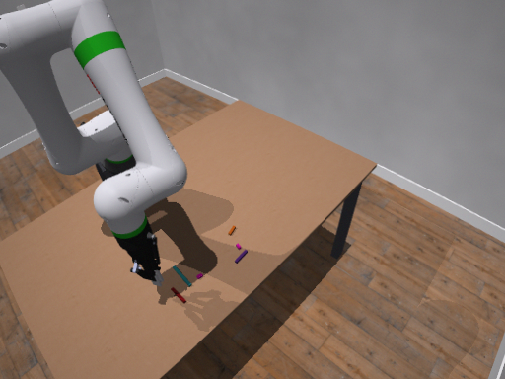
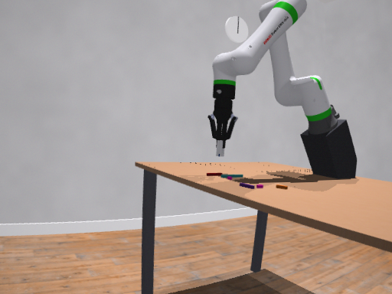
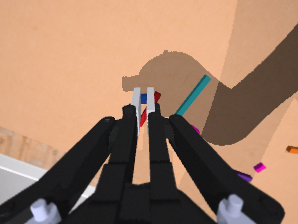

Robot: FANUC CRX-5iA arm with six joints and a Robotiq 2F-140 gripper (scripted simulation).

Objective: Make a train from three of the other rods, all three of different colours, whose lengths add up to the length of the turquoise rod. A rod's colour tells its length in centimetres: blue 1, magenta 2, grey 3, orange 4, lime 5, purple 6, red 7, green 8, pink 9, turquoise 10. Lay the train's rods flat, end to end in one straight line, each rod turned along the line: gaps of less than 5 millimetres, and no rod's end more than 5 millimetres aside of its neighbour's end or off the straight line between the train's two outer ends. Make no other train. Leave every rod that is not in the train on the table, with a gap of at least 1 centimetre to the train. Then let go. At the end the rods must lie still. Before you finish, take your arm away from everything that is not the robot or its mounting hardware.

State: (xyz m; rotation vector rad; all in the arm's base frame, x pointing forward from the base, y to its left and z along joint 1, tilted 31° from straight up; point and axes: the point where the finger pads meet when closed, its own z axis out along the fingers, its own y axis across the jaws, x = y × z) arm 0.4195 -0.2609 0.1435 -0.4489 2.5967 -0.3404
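The orange rod is 60 mm ahead of my hand, 330 mm to the left of it and 100 mm below it. From my hand the other things lie so: blue rod 30 mm below; then red rod 50 mm ahead, 20 mm to the left, 100 mm below; then turquoise rod 10 mm ahead, 80 mm to the left, 100 mm below.
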